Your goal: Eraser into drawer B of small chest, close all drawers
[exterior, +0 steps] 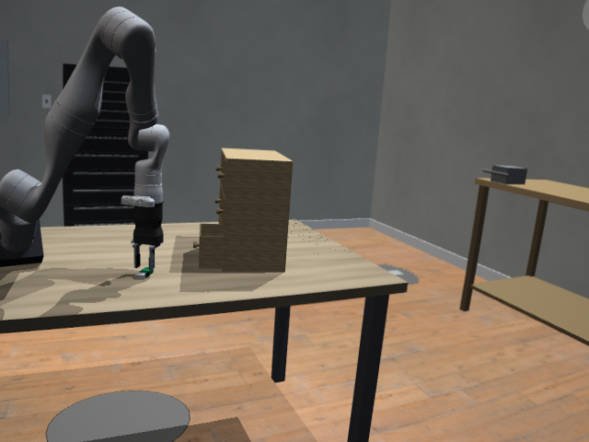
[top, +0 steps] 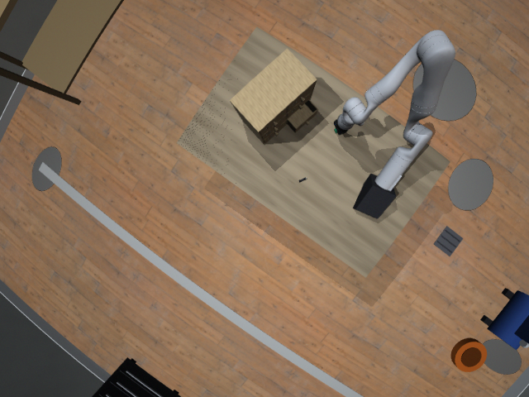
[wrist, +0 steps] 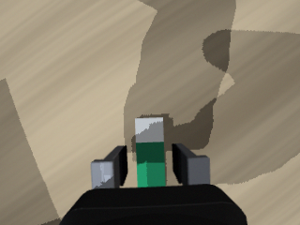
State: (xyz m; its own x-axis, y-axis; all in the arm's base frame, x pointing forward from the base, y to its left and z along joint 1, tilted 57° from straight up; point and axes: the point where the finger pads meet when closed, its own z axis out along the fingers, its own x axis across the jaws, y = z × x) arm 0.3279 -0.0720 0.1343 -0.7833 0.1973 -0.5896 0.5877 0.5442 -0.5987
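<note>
Right now my hand is 30 mm above the eraser. Round my hand: drawer: 250 mm ahead, 50 mm to the left, 10 mm below; dark object: 340 mm to the left, 30 mm below, 30 mm ahead.
</note>
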